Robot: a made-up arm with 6 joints. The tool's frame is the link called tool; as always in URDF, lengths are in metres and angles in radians.
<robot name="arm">
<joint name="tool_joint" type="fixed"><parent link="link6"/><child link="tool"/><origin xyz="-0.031 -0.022 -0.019"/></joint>
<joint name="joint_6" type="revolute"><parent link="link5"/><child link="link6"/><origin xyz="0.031 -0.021 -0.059"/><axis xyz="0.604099 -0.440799 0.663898"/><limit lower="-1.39" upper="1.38"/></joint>
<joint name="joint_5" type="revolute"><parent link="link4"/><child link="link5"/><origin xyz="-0.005 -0.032 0.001"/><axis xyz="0 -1 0"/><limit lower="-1.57" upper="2.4"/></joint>
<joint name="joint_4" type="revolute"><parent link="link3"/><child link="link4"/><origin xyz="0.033 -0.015 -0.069"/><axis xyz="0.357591 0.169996 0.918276"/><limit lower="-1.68" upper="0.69"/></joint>
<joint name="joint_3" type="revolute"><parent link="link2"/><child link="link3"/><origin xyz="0.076 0.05 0.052"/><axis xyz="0 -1 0"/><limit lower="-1.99" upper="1.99"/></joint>
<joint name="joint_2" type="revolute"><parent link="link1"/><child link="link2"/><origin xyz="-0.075 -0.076 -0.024"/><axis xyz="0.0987 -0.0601 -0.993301"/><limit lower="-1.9" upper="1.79"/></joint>
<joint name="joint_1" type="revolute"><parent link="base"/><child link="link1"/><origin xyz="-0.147 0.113 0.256"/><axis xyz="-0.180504 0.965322 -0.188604"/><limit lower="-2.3" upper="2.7"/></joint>
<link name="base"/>
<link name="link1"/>
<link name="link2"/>
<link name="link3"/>
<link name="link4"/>
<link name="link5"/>
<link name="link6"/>
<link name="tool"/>
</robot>
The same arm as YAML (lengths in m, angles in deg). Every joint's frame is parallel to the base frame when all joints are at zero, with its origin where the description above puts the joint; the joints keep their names.
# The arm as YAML. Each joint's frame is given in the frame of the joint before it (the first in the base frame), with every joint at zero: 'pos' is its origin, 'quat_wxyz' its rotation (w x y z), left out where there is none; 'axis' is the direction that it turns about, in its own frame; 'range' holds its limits. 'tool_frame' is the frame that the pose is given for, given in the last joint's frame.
length_unit: m
angle_unit: deg
joints:
  - joint: joint_1
    pos: [-0.147, 0.113, 0.256]
    axis: [-0.180504, 0.965322, -0.188604]
    range: [-131.78, 154.7]
  - joint: joint_2
    pos: [-0.075, -0.076, -0.024]
    axis: [0.0987, -0.0601, -0.993301]
    range: [-108.86, 102.56]
  - joint: joint_3
    pos: [0.076, 0.05, 0.052]
    axis: [0.0, -1.0, 0.0]
    range: [-114.02, 114.02]
  - joint: joint_4
    pos: [0.033, -0.015, -0.069]
    axis: [0.357591, 0.169996, 0.918276]
    range: [-96.26, 39.53]
  - joint: joint_5
    pos: [-0.005, -0.032, 0.001]
    axis: [0.0, -1.0, 0.0]
    range: [-89.95, 137.51]
  - joint: joint_6
    pos: [0.031, -0.021, -0.059]
    axis: [0.604099, -0.440799, 0.663898]
    range: [-79.64, 79.07]
tool_frame:
  pos: [-0.031, -0.022, -0.019]

